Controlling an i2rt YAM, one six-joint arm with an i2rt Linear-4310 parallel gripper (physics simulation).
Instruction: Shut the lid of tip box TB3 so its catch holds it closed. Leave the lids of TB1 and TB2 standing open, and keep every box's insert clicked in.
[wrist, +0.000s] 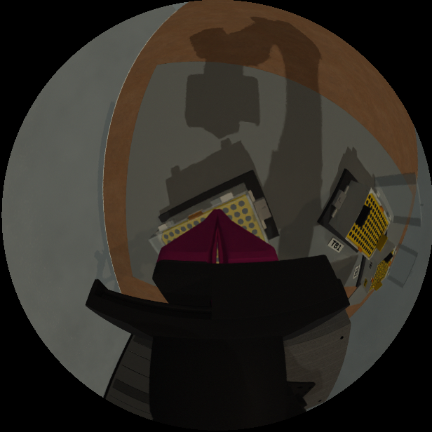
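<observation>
A tip box (269, 223) with a dark rim lies below my gripper. Its yellow insert (172, 234) with grey holes shows on both sides of the fingers. Its label and near side are hidden, and I cannot tell how its lid stands. My gripper (217, 215) is shut and empty, with its magenta fingertips over this box. At the right stands TB1 (327, 212), with a yellow insert (371, 227) and its clear lid (397, 192) standing open. Beyond it is another box with a yellow insert (381, 272) and an open clear lid (404, 266); its label (356, 271) is too small to read surely.
The boxes stand on a grey mat (160, 110) on a brown table (117, 170). The table's edge runs down the left, with grey floor beyond. The arm's shadow falls across the mat. A grey plate (325, 360) shows at the lower right beside the gripper body.
</observation>
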